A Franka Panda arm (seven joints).
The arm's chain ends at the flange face. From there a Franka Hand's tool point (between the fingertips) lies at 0.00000 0.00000 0.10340 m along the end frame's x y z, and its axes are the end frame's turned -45 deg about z.
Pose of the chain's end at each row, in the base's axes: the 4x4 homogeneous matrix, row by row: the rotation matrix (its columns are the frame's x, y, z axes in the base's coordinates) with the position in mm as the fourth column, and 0 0 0 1 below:
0.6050, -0.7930, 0.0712, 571.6; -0.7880, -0.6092, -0.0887, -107.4; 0.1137, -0.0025, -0.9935, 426.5; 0, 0, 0, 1
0.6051, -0.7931, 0.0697, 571.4; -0.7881, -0.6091, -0.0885, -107.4; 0.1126, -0.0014, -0.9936, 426.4; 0, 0, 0, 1
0.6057, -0.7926, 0.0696, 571.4; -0.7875, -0.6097, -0.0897, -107.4; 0.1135, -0.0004, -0.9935, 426.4; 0, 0, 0, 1
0.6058, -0.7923, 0.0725, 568.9; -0.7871, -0.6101, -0.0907, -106.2; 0.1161, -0.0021, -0.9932, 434.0; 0, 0, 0, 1
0.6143, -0.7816, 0.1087, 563.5; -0.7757, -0.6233, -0.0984, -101.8; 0.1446, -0.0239, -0.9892, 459.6; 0, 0, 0, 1
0.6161, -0.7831, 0.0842, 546.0; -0.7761, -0.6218, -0.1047, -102.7; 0.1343, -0.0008, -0.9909, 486.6; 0, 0, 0, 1
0.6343, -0.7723, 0.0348, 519.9; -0.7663, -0.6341, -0.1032, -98.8; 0.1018, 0.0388, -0.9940, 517.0; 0, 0, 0, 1
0.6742, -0.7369, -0.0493, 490.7; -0.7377, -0.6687, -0.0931, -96.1; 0.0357, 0.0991, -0.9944, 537.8; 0, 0, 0, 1
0.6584, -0.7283, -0.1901, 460.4; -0.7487, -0.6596, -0.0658, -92.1; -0.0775, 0.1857, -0.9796, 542.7; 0, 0, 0, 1
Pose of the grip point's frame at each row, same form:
0.9885, -0.1329, 0.0712, 579.0; -0.1264, -0.9880, -0.0887, -116.6; 0.0822, 0.0786, -0.9935, 323.8; 0, 0, 0, 1
0.9887, -0.1329, 0.0697, 578.6; -0.1266, -0.9880, -0.0885, -116.6; 0.0806, 0.0786, -0.9936, 323.7; 0, 0, 0, 1
0.9887, -0.1322, 0.0696, 578.6; -0.1257, -0.9880, -0.0897, -116.7; 0.0805, 0.0800, -0.9935, 323.7; 0, 0, 0, 1
0.9886, -0.1319, 0.0725, 576.4; -0.1252, -0.9880, -0.0907, -115.6; 0.0836, 0.0806, -0.9932, 331.3; 0, 0, 0, 1
0.9871, -0.1183, 0.1087, 574.7; -0.1078, -0.9892, -0.0984, -112.0; 0.1191, 0.0853, -0.9892, 357.3; 0, 0, 0, 1
0.9894, -0.1181, 0.0842, 554.7; -0.1091, -0.9885, -0.1047, -113.5; 0.0955, 0.0944, -0.9909, 384.1; 0, 0, 0, 1
0.9946, -0.0976, 0.0348, 523.5; -0.0935, -0.9902, -0.1032, -109.5; 0.0445, 0.0994, -0.9940, 414.2; 0, 0, 0, 1
0.9978, -0.0443, -0.0493, 485.6; -0.0488, -0.9945, -0.0931, -105.7; -0.0448, 0.0953, -0.9944, 435.0; 0, 0, 0, 1
0.9805, -0.0494, -0.1901, 440.7; -0.0630, -0.9958, -0.0658, -98.9; -0.1861, 0.0765, -0.9796, 441.4; 0, 0, 0, 1

